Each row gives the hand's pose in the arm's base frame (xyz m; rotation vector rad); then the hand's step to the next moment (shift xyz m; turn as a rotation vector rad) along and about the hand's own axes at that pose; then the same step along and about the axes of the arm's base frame.
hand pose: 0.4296 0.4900 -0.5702 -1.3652 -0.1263 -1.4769
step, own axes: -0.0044 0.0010 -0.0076 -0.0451 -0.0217 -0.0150
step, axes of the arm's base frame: -0.0052 -0.0029 -0.0065 -0.0357 0.0262 -0.0278
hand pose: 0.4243 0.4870 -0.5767 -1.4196 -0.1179 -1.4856
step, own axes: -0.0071 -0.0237 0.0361 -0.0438 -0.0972 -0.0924
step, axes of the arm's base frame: 0.0064 0.0393 0.0182 -0.1406 0.0085 -0.0083
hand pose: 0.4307 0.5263 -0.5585 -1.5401 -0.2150 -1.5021
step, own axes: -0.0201 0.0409 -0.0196 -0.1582 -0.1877 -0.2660
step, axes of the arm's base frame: 0.0099 -0.0265 -0.0407 -0.3489 -0.0104 -0.0959
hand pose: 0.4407 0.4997 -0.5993 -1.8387 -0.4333 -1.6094
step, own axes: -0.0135 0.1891 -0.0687 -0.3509 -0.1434 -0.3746
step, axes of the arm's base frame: 0.0646 -0.1820 -0.0581 -0.4399 -0.0824 -0.2894
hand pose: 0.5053 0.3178 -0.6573 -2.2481 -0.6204 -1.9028
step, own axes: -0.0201 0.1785 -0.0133 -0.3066 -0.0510 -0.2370
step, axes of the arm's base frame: 0.0550 -0.1711 0.0120 -0.2730 -0.1070 -0.2585
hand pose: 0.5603 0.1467 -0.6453 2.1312 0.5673 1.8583
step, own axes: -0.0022 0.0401 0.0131 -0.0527 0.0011 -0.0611
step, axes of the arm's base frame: 0.0176 -0.0359 0.0136 -0.0658 -0.0284 -0.0371
